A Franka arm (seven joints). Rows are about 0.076 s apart.
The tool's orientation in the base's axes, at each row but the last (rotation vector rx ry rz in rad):
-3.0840, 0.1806, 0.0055
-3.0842, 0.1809, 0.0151
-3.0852, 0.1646, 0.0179
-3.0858, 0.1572, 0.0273
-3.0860, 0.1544, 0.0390
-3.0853, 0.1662, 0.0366
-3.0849, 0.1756, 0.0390
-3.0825, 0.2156, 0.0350
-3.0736, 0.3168, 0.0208
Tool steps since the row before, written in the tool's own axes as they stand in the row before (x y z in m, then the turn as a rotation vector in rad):
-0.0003, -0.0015, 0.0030, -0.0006, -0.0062, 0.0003
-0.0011, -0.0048, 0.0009, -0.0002, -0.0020, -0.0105
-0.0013, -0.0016, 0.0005, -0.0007, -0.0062, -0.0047
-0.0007, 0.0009, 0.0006, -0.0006, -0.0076, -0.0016
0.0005, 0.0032, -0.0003, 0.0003, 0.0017, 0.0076
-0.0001, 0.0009, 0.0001, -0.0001, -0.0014, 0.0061
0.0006, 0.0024, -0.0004, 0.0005, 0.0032, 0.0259
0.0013, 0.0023, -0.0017, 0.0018, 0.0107, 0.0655
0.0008, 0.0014, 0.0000, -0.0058, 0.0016, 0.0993
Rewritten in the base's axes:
-0.0001, 0.0017, -0.0029, 0.0001, 0.0062, 0.0000
-0.0005, 0.0049, -0.0006, 0.0001, 0.0015, 0.0106
-0.0011, 0.0018, -0.0004, 0.0000, 0.0060, 0.0050
-0.0008, -0.0008, -0.0006, 0.0002, 0.0075, 0.0020
0.0002, -0.0032, 0.0001, 0.0000, -0.0013, -0.0077
-0.0002, -0.0009, -0.0001, -0.0001, 0.0017, -0.0060
0.0003, -0.0025, 0.0003, -0.0004, -0.0019, -0.0260
0.0010, -0.0025, 0.0015, -0.0010, -0.0074, -0.0660
0.0005, -0.0015, -0.0001, -0.0068, 0.0049, -0.0991

